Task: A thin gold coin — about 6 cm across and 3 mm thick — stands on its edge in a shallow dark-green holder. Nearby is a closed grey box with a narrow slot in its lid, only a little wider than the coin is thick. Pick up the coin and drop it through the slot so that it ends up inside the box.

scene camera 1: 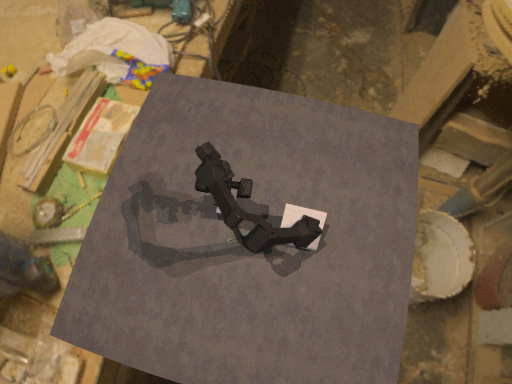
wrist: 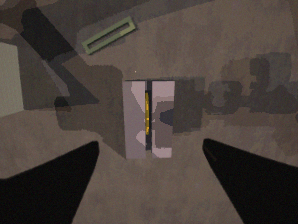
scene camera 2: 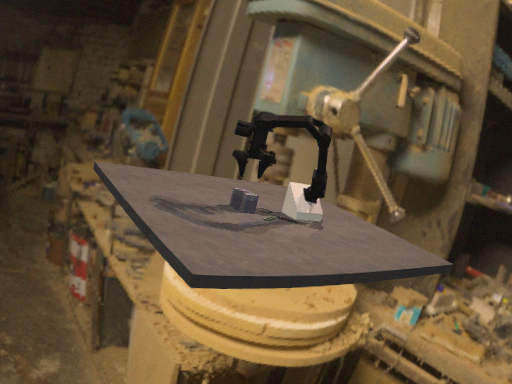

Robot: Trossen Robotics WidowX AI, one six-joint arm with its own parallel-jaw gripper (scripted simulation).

Scene:
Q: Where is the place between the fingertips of my gripper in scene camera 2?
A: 250, 177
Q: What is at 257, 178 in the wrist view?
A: My gripper.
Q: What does my gripper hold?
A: Nothing.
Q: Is my gripper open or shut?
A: Open.

